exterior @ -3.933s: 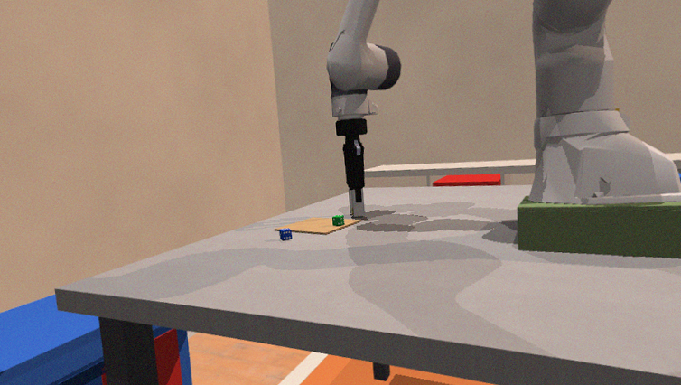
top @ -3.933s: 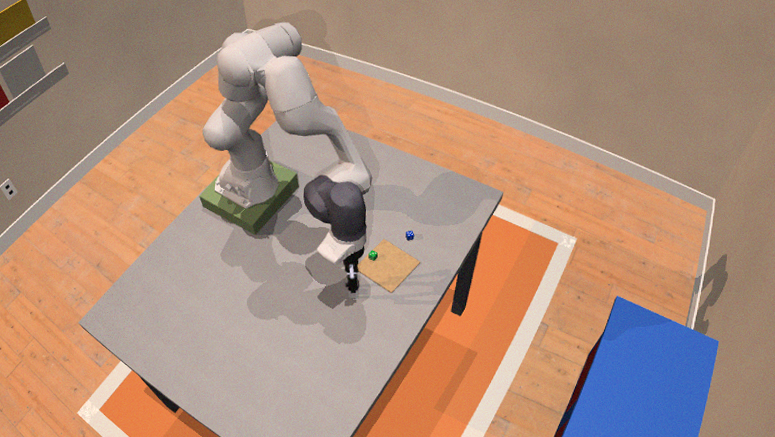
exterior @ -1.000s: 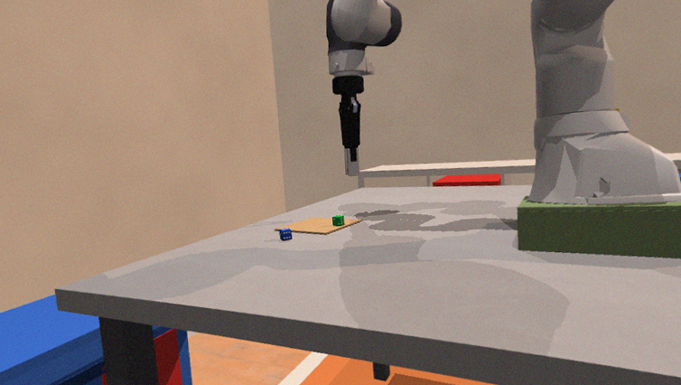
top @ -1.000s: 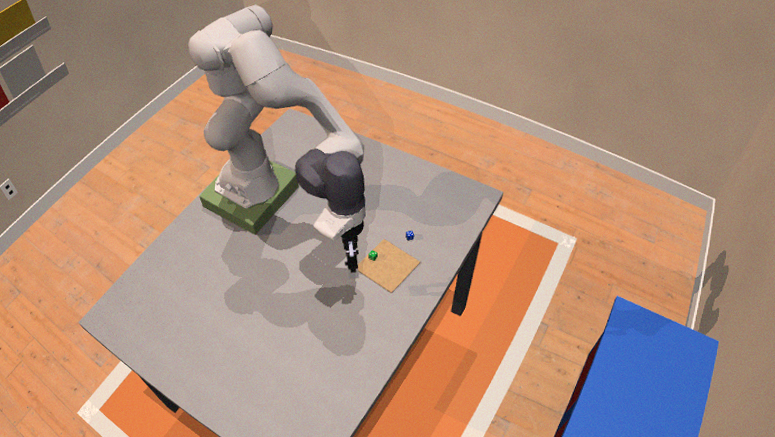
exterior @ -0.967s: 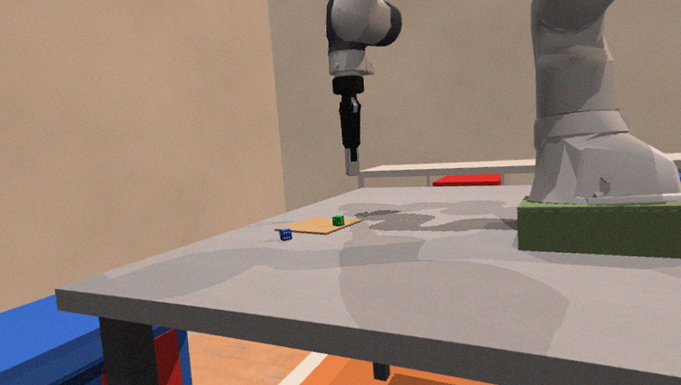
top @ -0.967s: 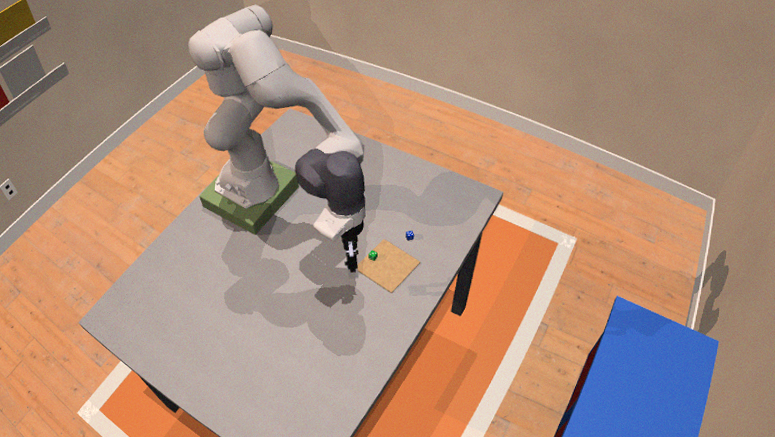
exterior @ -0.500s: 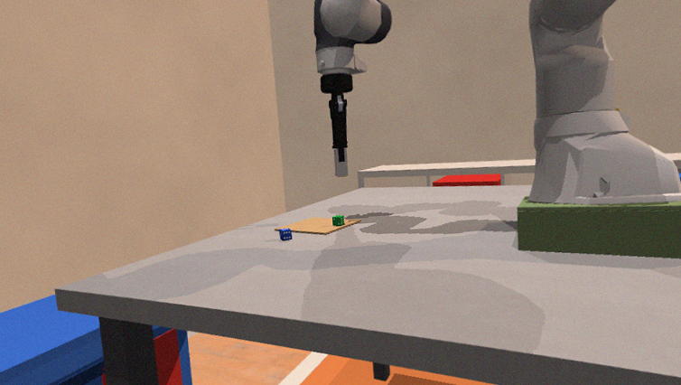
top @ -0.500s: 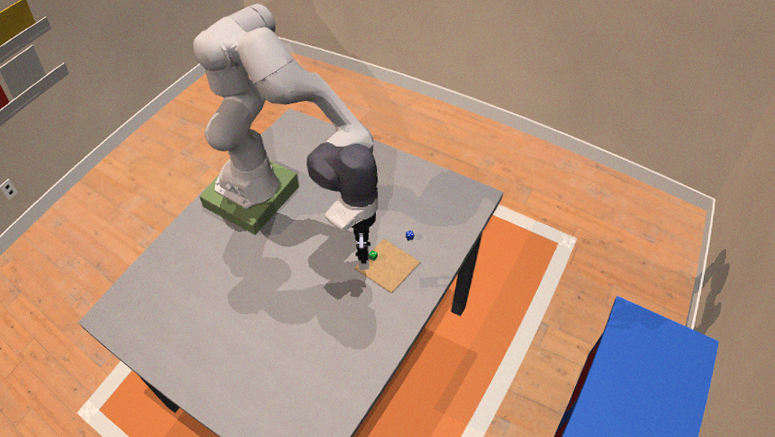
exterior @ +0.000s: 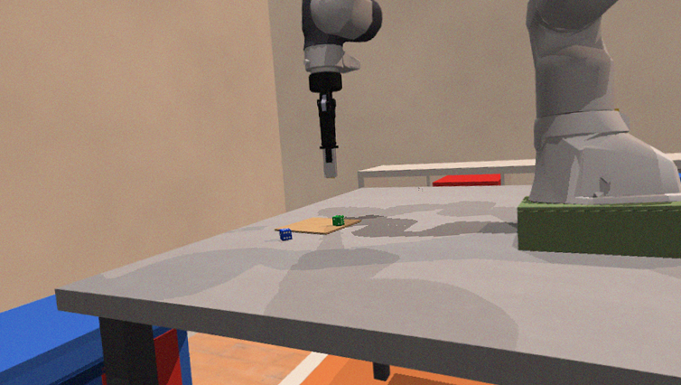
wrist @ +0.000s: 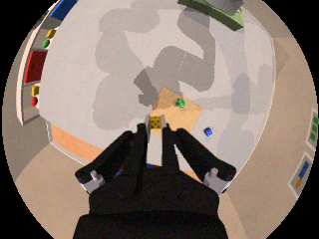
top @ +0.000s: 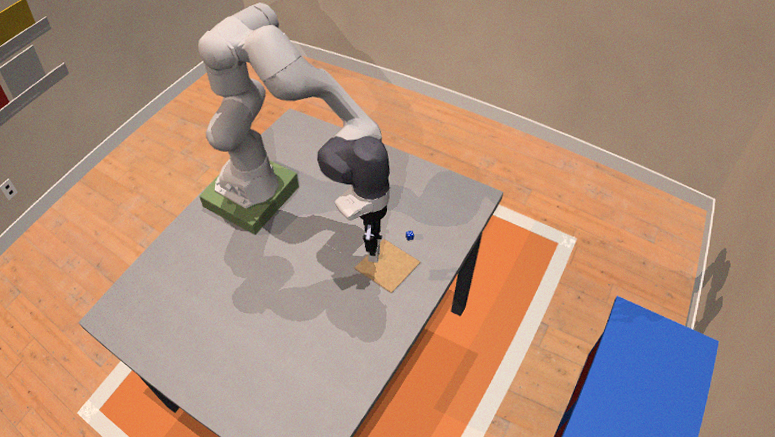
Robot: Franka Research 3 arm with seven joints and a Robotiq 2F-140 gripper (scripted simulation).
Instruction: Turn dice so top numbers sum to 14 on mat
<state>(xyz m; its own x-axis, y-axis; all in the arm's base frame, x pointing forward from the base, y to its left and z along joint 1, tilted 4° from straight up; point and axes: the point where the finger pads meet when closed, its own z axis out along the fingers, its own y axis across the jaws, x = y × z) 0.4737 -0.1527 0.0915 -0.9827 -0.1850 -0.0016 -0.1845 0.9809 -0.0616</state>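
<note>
My gripper is now 14 cm above the tan mat, 6 cm to the right of it and 2 cm short of it. Round my hand: yellow die 2 cm below; blue die 18 cm to the left, 13 cm below, 5 cm ahead; green die 12 cm below, 7 cm to the left, 3 cm behind.
</note>
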